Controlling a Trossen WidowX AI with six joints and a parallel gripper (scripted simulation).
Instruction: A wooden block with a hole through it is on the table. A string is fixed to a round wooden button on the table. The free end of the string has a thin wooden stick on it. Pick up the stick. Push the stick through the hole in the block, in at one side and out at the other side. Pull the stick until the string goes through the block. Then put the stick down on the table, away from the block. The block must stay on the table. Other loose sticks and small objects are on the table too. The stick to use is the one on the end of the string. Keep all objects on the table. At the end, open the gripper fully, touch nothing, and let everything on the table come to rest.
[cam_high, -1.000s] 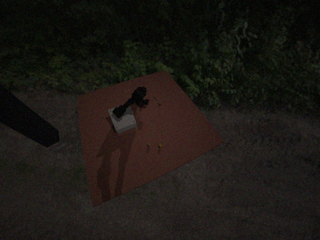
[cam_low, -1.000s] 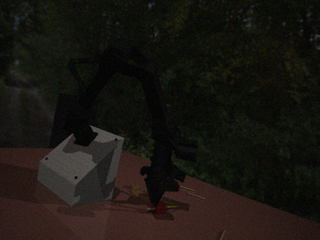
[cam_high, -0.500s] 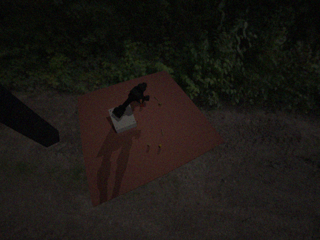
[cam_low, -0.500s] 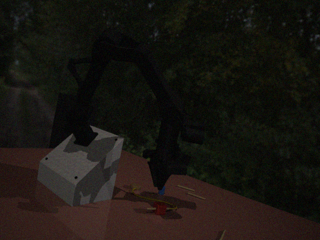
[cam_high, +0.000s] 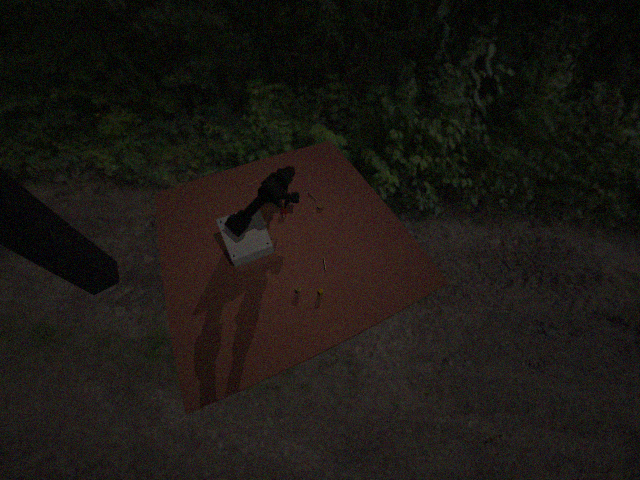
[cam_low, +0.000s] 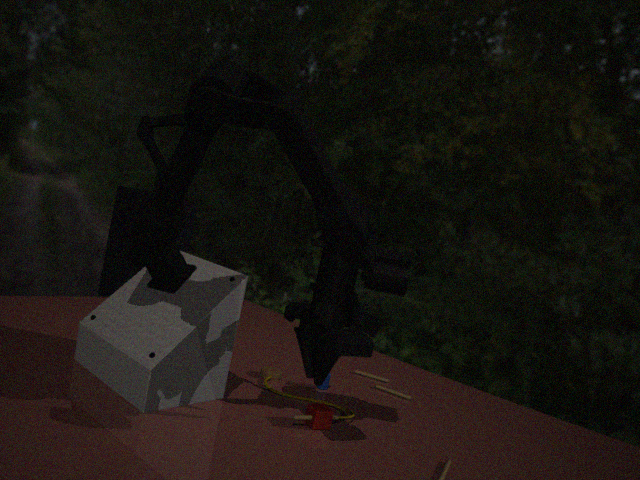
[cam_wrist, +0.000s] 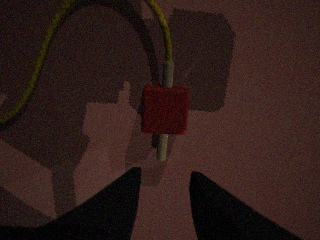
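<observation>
Now: the small red block 60 mm below my gripper tip, 20 mm to the left of it and 10 mm ahead of it. Round my gripper tip: thin wooden stick 60 mm below, 30 mm to the left, 20 mm ahead; then flat piece 160 mm behind, 130 mm to the left, 70 mm below.
</observation>
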